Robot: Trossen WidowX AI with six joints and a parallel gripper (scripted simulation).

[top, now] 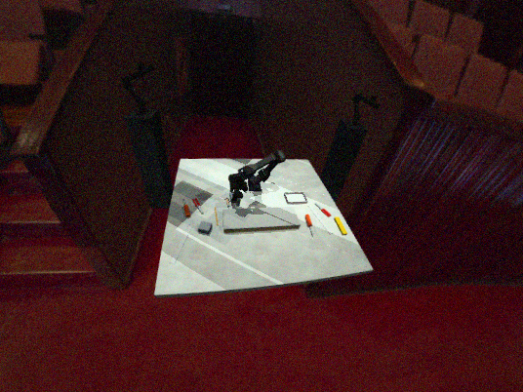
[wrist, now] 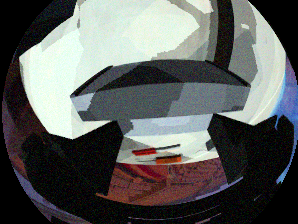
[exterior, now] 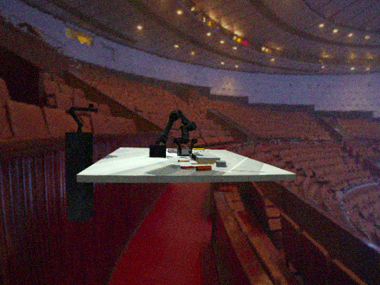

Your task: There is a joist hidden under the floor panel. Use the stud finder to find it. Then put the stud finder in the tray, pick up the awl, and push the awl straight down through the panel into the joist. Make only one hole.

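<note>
The stud finder is 1 cm ahead of my gripper tip, 1 cm to the left of it and 1 cm below it. From my gripper tip the other things lie so: tray (9 cm behind, 51 cm to the left, 6 cm below); thin orange tool (12 cm ahead, 10 cm to the right, 7 cm below); grey block (24 cm ahead, 17 cm to the right, 6 cm below).
</note>
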